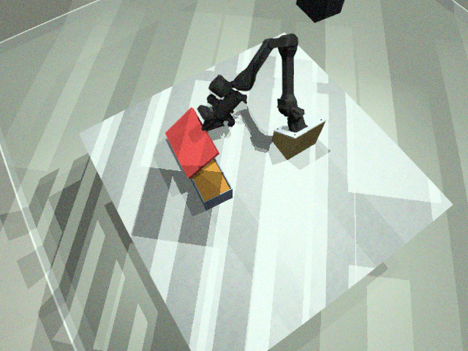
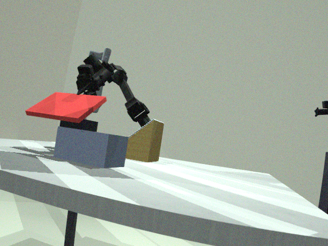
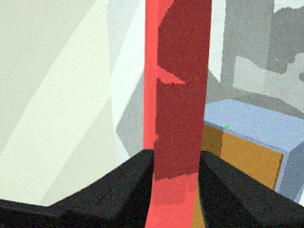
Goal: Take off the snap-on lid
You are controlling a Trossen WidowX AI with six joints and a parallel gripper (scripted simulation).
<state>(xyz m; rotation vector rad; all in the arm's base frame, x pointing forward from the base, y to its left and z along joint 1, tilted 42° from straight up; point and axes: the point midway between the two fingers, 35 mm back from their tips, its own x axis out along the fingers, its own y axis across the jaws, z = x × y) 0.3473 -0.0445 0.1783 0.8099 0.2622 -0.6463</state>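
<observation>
The red lid is 70 mm ahead of my gripper tip and 40 mm below it. From my gripper tip the other things lie so: blue-grey storage box: 180 mm below, 130 mm to the left, 60 mm ahead.
</observation>
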